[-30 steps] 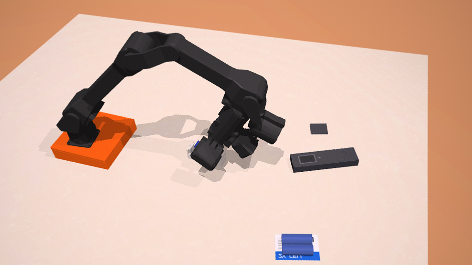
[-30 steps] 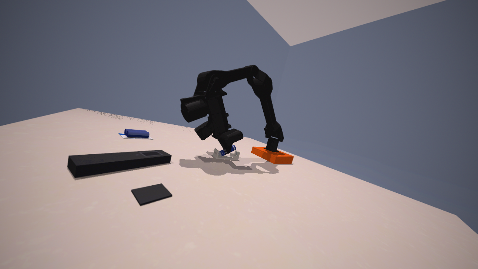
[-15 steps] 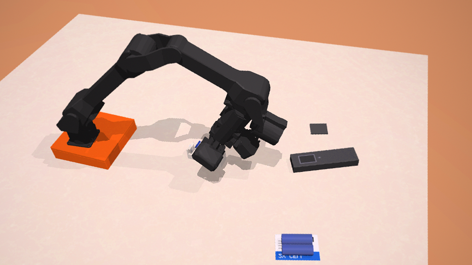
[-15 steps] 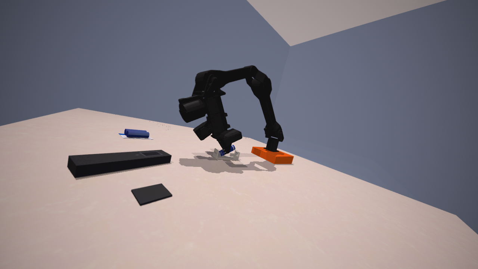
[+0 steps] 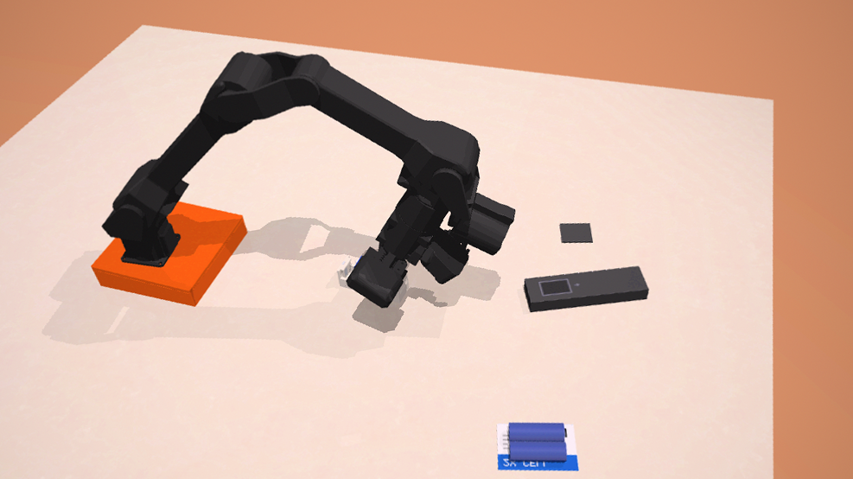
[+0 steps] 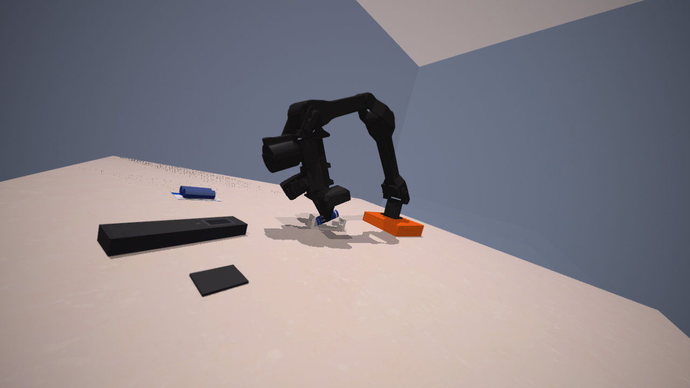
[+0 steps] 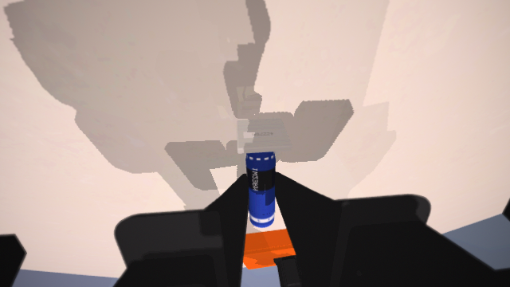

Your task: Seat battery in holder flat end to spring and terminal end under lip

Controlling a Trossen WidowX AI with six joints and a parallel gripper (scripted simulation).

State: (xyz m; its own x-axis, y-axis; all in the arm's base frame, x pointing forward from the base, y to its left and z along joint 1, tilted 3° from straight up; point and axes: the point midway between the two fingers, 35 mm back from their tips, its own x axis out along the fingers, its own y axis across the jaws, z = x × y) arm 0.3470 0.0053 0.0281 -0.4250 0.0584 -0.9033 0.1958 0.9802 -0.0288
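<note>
Now: gripper tip 1 cm below the battery. Round my gripper tip: black bar 29 cm ahead, 3 cm to the left, 1 cm below; then dark square plate 27 cm ahead, 15 cm to the left, 2 cm below.
</note>
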